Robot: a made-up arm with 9 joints. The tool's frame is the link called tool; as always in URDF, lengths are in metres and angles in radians. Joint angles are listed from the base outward.
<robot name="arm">
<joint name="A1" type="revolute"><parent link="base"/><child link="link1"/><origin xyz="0.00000 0.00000 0.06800" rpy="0.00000 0.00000 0.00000"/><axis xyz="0 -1 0"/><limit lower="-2.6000" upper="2.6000"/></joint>
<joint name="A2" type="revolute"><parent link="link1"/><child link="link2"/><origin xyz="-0.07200 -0.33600 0.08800" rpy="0.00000 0.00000 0.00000"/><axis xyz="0 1 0"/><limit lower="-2.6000" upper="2.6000"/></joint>
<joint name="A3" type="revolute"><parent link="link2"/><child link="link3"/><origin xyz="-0.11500 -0.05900 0.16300" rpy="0.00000 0.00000 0.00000"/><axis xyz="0 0 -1"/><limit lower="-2.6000" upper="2.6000"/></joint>
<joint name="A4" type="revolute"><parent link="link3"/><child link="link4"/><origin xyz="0.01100 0.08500 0.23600" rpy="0.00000 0.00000 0.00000"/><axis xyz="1 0 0"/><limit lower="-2.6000" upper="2.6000"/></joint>
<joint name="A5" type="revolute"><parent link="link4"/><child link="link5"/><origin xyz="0.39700 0.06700 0.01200" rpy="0.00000 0.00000 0.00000"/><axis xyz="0 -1 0"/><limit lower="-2.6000" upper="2.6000"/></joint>
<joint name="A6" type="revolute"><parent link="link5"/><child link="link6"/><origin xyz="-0.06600 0.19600 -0.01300" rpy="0.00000 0.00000 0.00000"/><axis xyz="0 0 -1"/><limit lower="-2.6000" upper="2.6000"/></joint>
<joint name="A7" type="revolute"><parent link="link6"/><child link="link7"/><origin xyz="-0.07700 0.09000 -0.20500" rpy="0.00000 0.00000 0.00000"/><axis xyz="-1 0 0"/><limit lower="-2.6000" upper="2.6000"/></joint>
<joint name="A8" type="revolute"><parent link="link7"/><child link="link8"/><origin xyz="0.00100 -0.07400 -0.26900" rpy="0.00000 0.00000 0.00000"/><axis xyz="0 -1 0"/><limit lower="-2.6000" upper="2.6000"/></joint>
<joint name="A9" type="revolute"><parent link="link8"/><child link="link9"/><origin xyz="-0.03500 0.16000 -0.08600" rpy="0.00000 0.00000 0.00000"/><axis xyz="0 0 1"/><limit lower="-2.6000" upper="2.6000"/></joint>
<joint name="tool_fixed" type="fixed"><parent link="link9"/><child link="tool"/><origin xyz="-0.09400 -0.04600 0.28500" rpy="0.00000 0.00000 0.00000"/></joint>
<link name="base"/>
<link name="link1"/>
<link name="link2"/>
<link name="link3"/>
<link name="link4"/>
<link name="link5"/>
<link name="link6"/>
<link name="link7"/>
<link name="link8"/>
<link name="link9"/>
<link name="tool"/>
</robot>
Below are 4 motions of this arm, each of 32 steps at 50 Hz.
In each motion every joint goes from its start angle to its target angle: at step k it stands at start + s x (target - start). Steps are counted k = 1, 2, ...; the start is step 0. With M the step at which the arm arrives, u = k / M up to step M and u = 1 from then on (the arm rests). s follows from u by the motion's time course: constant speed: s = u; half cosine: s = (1 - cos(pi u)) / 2; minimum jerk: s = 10 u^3 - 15 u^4 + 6 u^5.
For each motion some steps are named. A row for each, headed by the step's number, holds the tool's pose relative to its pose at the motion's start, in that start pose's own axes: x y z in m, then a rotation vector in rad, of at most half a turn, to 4 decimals.
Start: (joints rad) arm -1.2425 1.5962 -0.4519 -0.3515 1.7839 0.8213 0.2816 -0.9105 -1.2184
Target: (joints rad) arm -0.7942 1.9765 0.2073 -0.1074 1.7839 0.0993 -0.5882 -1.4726 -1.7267
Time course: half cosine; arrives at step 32
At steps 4, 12, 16, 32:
4: 0.0137 0.0124 -0.0021 -0.0044 -0.0084 0.0014
12: 0.1118 0.0951 -0.0134 -0.0695 -0.0928 0.0078
16: 0.1827 0.1478 -0.0197 -0.1480 -0.1777 0.0008
32: 0.3843 0.2545 -0.0383 -0.4503 -0.4773 -0.0953

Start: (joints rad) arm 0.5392 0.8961 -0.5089 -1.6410 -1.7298 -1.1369 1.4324 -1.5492 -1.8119
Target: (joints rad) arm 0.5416 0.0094 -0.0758 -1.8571 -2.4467 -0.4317 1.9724 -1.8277 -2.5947
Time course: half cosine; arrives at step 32
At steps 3, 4, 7, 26, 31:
3: 0.0000 0.0001 -0.0006 -0.0326 0.0011 0.0026
4: -0.0001 0.0002 -0.0012 -0.0572 0.0011 0.0047
7: -0.0007 0.0000 -0.0058 -0.1655 -0.0082 0.0170
26: -0.0155 -0.0603 -0.1720 -0.4554 -0.6562 0.2679
31: -0.0181 -0.0621 -0.1947 -0.3764 -0.7185 0.2793

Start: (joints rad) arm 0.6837 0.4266 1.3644 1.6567 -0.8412 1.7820 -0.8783 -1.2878 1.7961
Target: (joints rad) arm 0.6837 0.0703 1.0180 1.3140 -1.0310 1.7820 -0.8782 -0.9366 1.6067
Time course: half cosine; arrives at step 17
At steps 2, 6, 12, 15, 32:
2: -0.0077 0.0074 0.0024 -0.0116 0.0122 -0.0220
6: -0.0598 0.0635 0.0207 -0.0961 0.1103 -0.1728
12: -0.1510 0.1949 0.0680 -0.2888 0.3735 -0.4359
15: -0.1744 0.2369 0.0854 -0.3545 0.4677 -0.4967
32: -0.1790 0.2455 0.0891 -0.3683 0.4874 -0.5076

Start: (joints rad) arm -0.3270 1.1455 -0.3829 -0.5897 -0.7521 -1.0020 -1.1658 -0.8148 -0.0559
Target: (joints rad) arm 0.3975 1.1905 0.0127 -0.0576 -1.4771 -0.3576 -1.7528 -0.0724 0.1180
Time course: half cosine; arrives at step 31
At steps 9, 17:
9: -0.0097 0.0447 -0.0244 0.1964 -0.3184 0.2071
17: -0.0274 0.1268 -0.1144 0.5776 -0.8594 0.5916

